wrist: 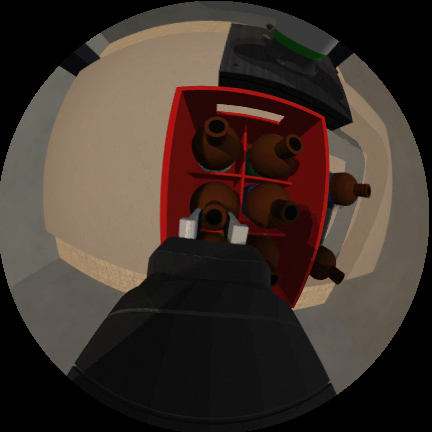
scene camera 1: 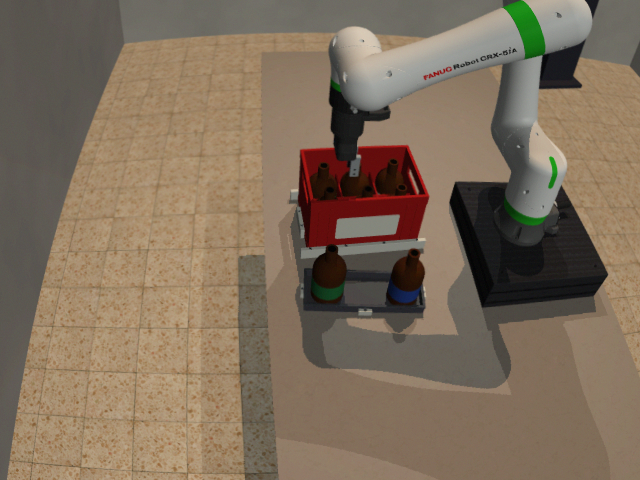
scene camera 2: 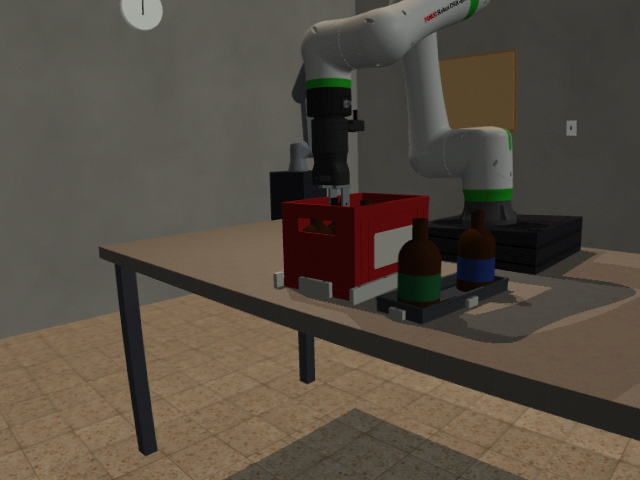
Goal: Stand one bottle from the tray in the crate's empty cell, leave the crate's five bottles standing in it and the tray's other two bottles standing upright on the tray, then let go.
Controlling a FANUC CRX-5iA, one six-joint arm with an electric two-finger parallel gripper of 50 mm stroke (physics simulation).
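Frame: origin at the arm's base, x right, y ahead, z up, level; metres.
Where they show: gripper, fingertip midpoint: (wrist: 212,218) (scene camera 1: 352,171); arm's base, link origin: (wrist: 290,58) (scene camera 1: 518,225) (scene camera 2: 487,222).
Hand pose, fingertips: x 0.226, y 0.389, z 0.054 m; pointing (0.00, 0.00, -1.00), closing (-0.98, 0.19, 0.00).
Observation:
Things, the pixels of their top centre, and the offset from my fingertips. "*": a spot on its surface instead.
- brown bottle, top centre: (wrist: 213,213) (scene camera 1: 357,163) dx -0.002, dy -0.011, dz +0.024 m
- red crate, top centre: (wrist: 256,213) (scene camera 2: 358,198) (scene camera 1: 363,171) dx -0.042, dy -0.009, dz +0.034 m
- green-banded bottle, top centre: (scene camera 2: 420,219) (scene camera 1: 332,248) (wrist: 340,278) dx -0.235, dy +0.130, dz +0.019 m
- blue-banded bottle, top centre: (scene camera 2: 477,210) (scene camera 1: 414,252) (wrist: 368,190) dx -0.289, dy -0.036, dz +0.019 m
- dark tray, surface spot: (scene camera 2: 444,308) (scene camera 1: 330,308) * dx -0.284, dy +0.138, dz -0.128 m
- long strip, surface spot: (scene camera 1: 361,248) * dx -0.144, dy +0.015, dz -0.120 m
My gripper (scene camera 1: 354,169) (scene camera 2: 339,197) (wrist: 212,218) is shut on the neck of a brown bottle (scene camera 1: 352,187) (wrist: 215,196). That bottle is upright in the back middle cell of the red crate (scene camera 1: 320,227) (scene camera 2: 320,258) (wrist: 169,150); its base is hidden, so I cannot tell whether it touches the crate's floor. The crate's other five bottles stand around it, one per cell. A green-banded bottle (scene camera 1: 328,273) (scene camera 2: 419,263) (wrist: 322,262) and a blue-banded bottle (scene camera 1: 406,279) (scene camera 2: 475,253) (wrist: 344,189) stand upright at opposite ends of the dark tray (scene camera 1: 336,308) (scene camera 2: 444,308).
The crate's walls and thin dividers rise close around the held bottle. Pale stops sit against the crate and tray, such as the long strip (scene camera 1: 361,248) between them. The robot's black base block (scene camera 1: 542,258) (scene camera 2: 491,245) (wrist: 285,80) stands to the right in scene camera 1.

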